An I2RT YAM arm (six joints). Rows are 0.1 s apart.
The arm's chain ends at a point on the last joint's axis. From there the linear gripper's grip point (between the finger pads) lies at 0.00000 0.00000 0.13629 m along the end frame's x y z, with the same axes.
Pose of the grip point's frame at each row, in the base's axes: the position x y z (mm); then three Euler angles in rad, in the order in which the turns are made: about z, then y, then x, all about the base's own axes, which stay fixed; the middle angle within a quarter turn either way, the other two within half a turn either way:
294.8 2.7 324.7 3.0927 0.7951 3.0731
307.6 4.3 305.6 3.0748 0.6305 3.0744
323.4 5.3 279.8 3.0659 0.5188 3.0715
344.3 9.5 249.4 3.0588 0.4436 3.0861
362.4 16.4 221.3 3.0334 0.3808 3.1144
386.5 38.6 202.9 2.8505 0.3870 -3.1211
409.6 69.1 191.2 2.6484 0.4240 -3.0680
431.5 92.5 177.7 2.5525 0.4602 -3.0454
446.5 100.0 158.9 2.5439 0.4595 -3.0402
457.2 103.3 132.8 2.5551 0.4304 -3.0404
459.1 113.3 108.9 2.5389 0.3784 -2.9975
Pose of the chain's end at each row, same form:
197.5 9.2 419.9 3.0927 0.7951 3.0731
227.3 11.7 415.4 3.0748 0.6305 3.0744
255.8 13.6 397.9 3.0659 0.5188 3.0715
285.8 16.3 372.3 3.0588 0.4436 3.0861
311.7 19.8 347.8 3.0334 0.3808 3.1144
335.1 36.0 329.1 2.8505 0.3870 -3.1211
353.5 60.0 315.1 2.6484 0.4240 -3.0680
371.0 80.8 299.2 2.5525 0.4602 -3.0454
386.1 87.6 280.4 2.5439 0.4595 -3.0402
400.3 90.8 256.0 2.5551 0.4304 -3.0404
408.7 95.1 234.2 2.5389 0.3784 -2.9975

